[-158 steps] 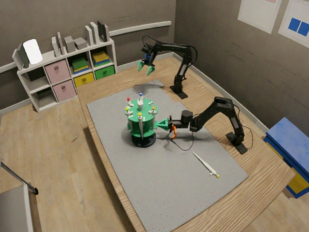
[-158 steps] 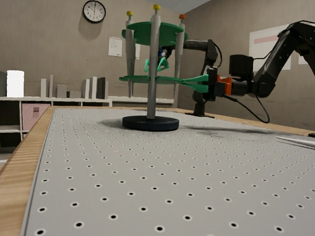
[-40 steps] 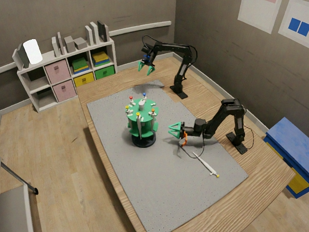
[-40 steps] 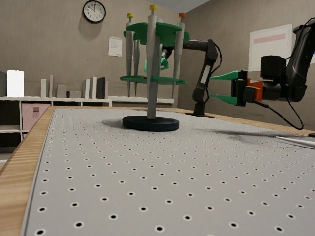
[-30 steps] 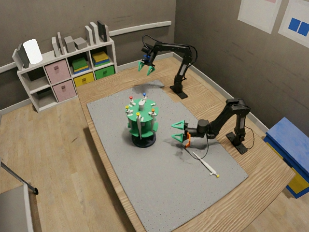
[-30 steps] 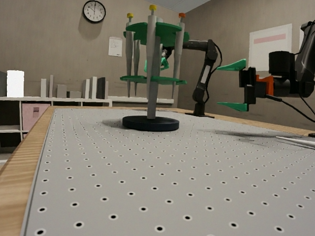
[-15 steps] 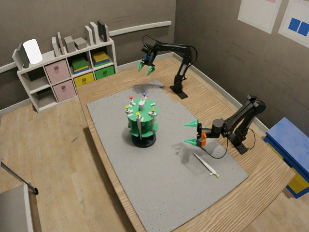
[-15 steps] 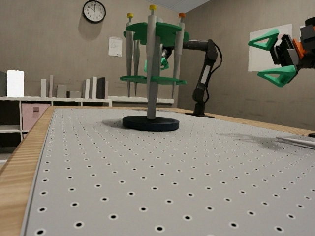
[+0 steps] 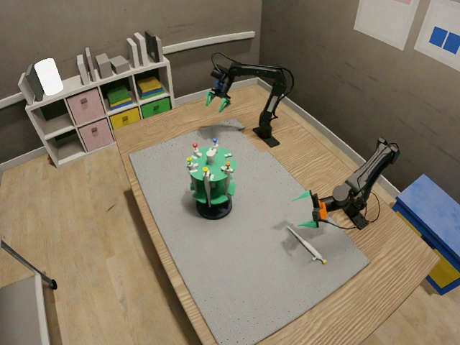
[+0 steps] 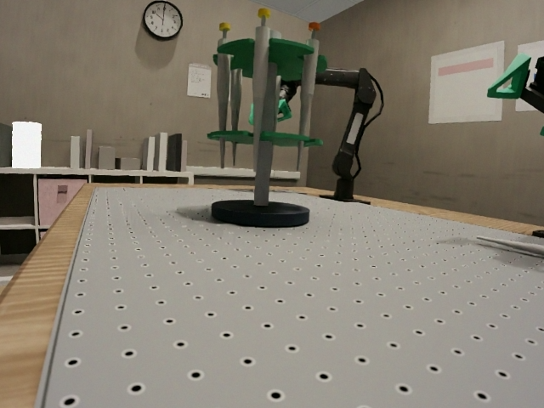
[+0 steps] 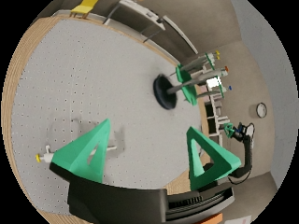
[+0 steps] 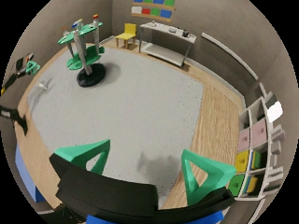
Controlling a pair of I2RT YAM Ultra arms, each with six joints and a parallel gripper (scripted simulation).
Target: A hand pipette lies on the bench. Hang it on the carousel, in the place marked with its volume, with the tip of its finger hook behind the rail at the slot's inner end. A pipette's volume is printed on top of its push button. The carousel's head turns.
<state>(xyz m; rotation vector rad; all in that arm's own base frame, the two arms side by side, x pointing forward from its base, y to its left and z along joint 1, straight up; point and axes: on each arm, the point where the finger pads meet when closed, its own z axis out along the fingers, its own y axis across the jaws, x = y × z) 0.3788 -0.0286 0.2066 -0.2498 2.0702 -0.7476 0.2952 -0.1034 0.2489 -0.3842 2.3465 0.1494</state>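
Now: left hand 19 cm above the hand pipette, 8 cm to the right of it and 3 cm past it.
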